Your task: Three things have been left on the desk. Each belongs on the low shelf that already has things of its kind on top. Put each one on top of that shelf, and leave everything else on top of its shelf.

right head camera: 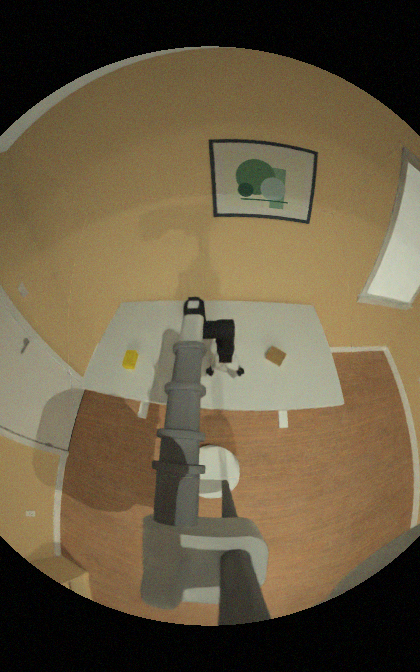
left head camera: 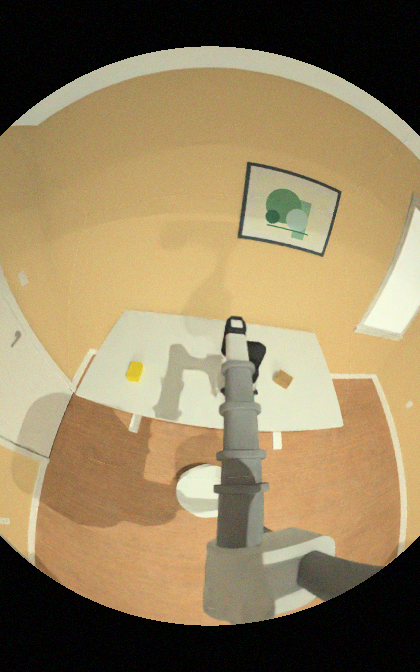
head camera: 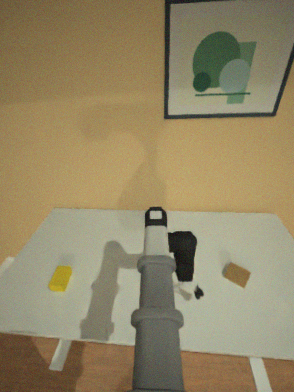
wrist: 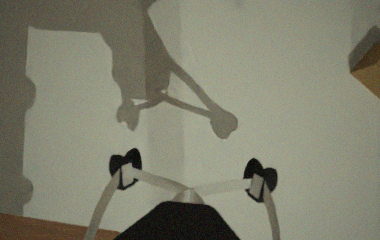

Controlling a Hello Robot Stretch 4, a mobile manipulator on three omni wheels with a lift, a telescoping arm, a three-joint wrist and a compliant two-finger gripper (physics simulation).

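Frame: origin at the robot's base, x left, y back, z up, level; centimetres.
Where they show: gripper, between the fingertips: (head camera: 180,295) (wrist: 192,167).
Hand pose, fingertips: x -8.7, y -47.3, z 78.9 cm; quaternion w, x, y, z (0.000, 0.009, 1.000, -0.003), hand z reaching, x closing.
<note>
After its pixels a point has its place.
A yellow block (head camera: 60,278) {z 73.7, x 44.1, y -57.3 cm} (left head camera: 134,371) (right head camera: 130,359) lies on the left part of the white desk (head camera: 215,325) {z 69.2, x -22.1, y -41.0 cm} (left head camera: 310,410) (right head camera: 300,390) (wrist: 300,150) {z 69.2, x -24.7, y -48.9 cm}. A brown block (head camera: 236,274) {z 74.2, x -35.2, y -59.3 cm} (left head camera: 283,379) (right head camera: 275,355) lies on the right part; its corner shows at the wrist view's right edge (wrist: 369,65) {z 73.1, x -31.4, y -61.3 cm}. My gripper (right head camera: 225,371) (wrist: 192,167) {z 78.9, x -8.7, y -47.3 cm} is open and empty above the middle of the desk, left of the brown block. In the head view the arm hides part of the gripper. I cannot make out a third thing on the desk. The low shelves cannot be identified.
The telescoping arm (head camera: 157,350) {z 120.6, x 0.0, y -18.8 cm} (left head camera: 240,430) (right head camera: 182,410) reaches over the desk's front edge. A wall with a framed picture (head camera: 218,65) {z 150.3, x -28.5, y -111.6 cm} stands behind. A white round shape (left head camera: 200,490) (right head camera: 218,470) is low in front. Part of a wooden furniture piece (right head camera: 65,570) shows at lower left.
</note>
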